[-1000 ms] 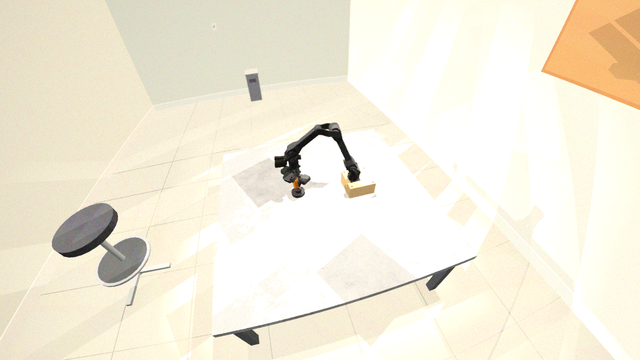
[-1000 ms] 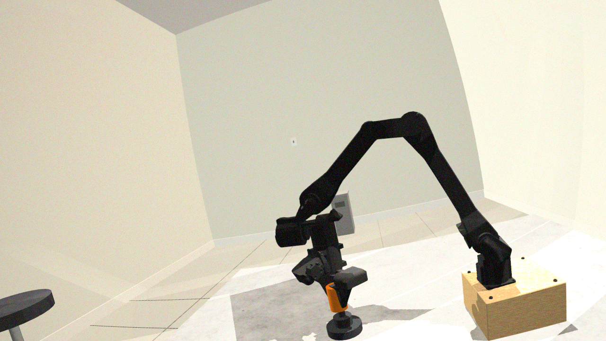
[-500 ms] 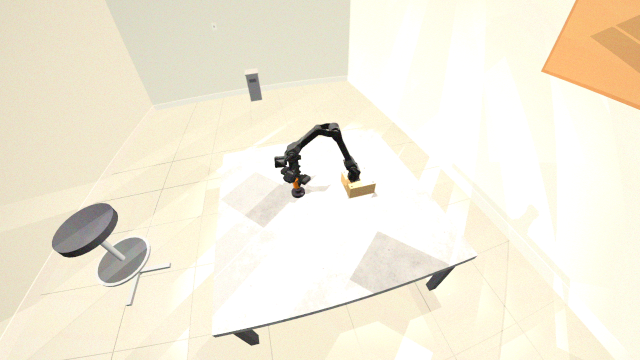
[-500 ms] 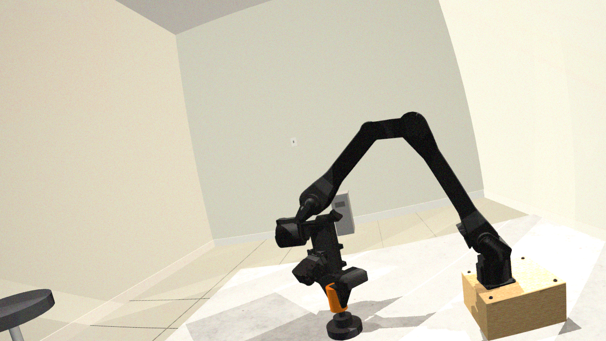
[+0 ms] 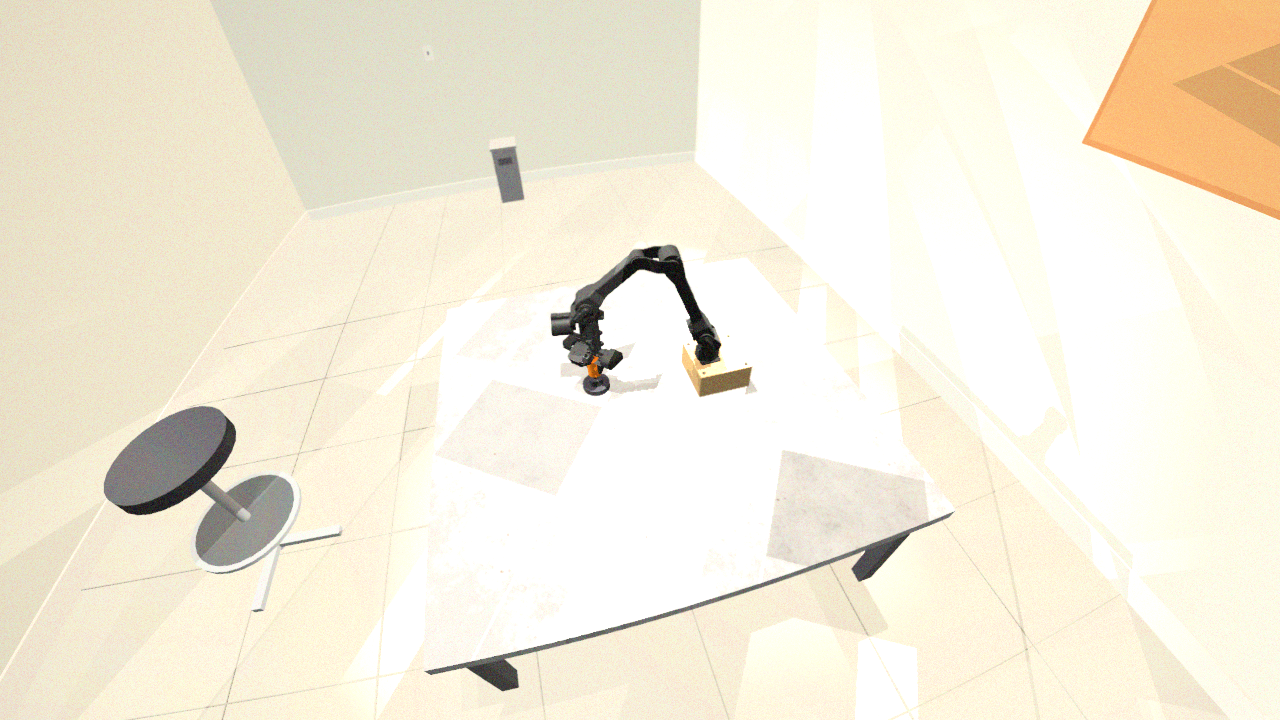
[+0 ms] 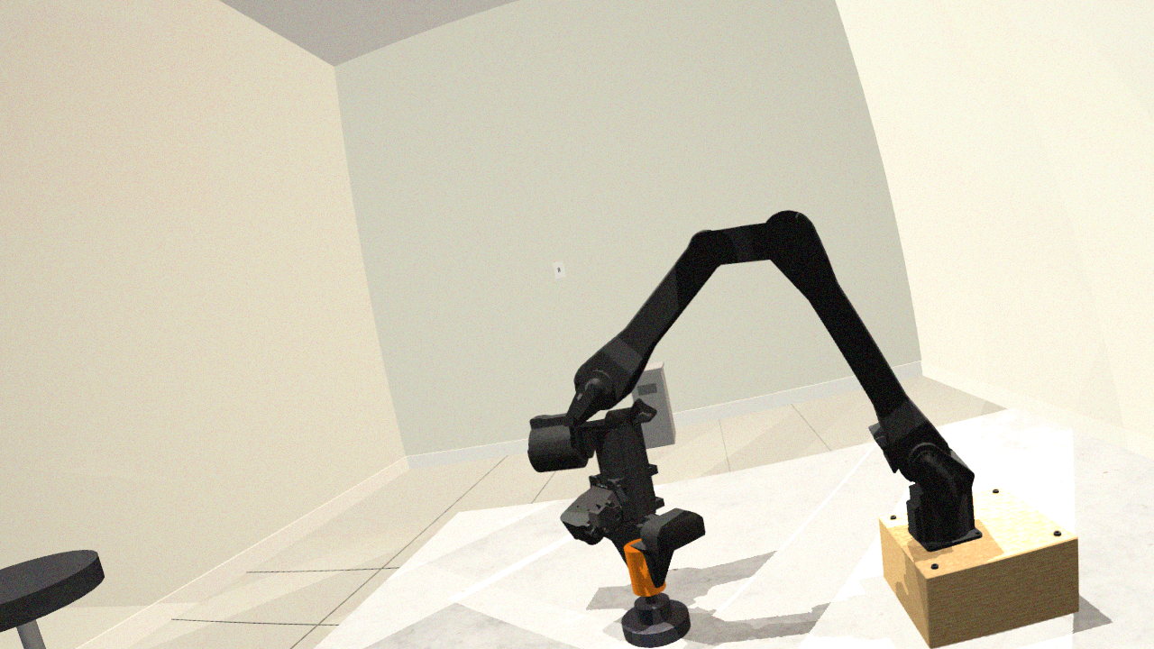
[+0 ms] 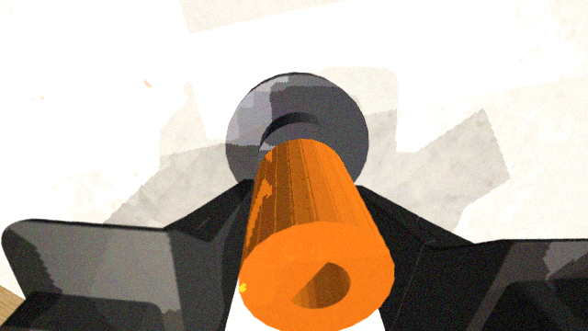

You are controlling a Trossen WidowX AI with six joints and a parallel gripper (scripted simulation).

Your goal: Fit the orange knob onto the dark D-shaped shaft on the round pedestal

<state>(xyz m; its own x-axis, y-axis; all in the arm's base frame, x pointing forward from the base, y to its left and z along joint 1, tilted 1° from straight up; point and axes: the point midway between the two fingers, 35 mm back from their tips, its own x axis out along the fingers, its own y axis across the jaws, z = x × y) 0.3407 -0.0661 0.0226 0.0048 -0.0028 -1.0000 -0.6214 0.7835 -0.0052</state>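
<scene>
Now: gripper tip 2 cm below the orange knob. Round my gripper tip: dark shaft: 4 cm below.
</scene>
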